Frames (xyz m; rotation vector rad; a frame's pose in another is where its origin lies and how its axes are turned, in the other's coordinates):
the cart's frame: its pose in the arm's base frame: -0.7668 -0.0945 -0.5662 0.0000 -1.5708 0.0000
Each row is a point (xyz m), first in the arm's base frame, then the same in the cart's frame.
Working: the arm's base frame: its pose in the cart's frame: 0.5662 0.0945 -0.7668 0.0000 1.5708 0.0000

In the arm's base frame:
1: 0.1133 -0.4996 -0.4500
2: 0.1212 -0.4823 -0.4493
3: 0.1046 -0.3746 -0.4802
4: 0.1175 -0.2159 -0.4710
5: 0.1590 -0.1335 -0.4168
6: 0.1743 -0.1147 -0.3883
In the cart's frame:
1: 0.1162 -0.4051 -0.8801
2: 0.1169 -0.3878 -0.8880
3: 0.0860 -0.2801 -0.8714
4: 0.0952 -0.1214 -0.8843
5: 0.1494 -0.0390 -0.9258
6: 0.1779 -0.0202 -0.9411

